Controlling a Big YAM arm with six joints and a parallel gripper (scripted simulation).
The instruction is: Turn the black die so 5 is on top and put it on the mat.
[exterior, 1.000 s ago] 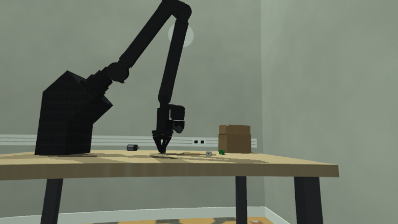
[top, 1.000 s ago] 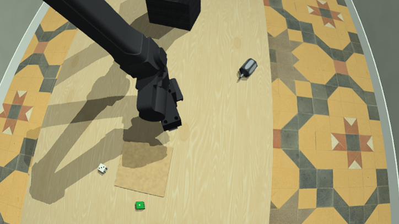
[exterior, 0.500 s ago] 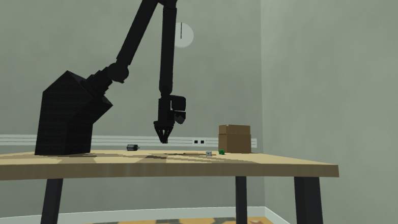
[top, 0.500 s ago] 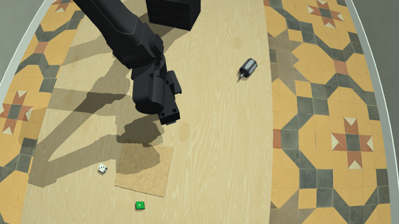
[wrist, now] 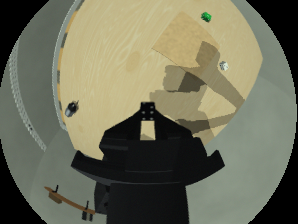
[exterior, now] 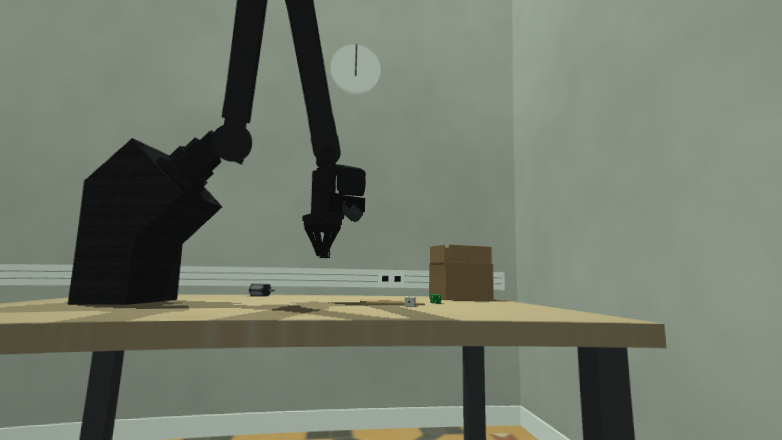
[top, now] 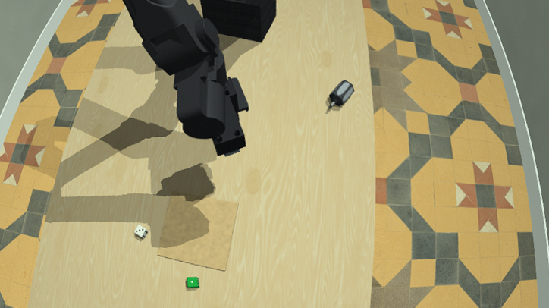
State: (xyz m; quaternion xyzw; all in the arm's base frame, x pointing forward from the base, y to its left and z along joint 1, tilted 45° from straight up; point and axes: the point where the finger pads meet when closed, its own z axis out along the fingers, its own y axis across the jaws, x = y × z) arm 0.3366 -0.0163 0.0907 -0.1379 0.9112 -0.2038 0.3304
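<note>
My gripper is now 140 mm short of the mat, 110 mm above it and 80 mm to the left of it. Also, from my hand: white die 200 mm to the right, 130 mm ahead, 100 mm below; then black die 10 mm ahead; then green die 250 mm ahead, 110 mm to the right, 100 mm below.
</note>
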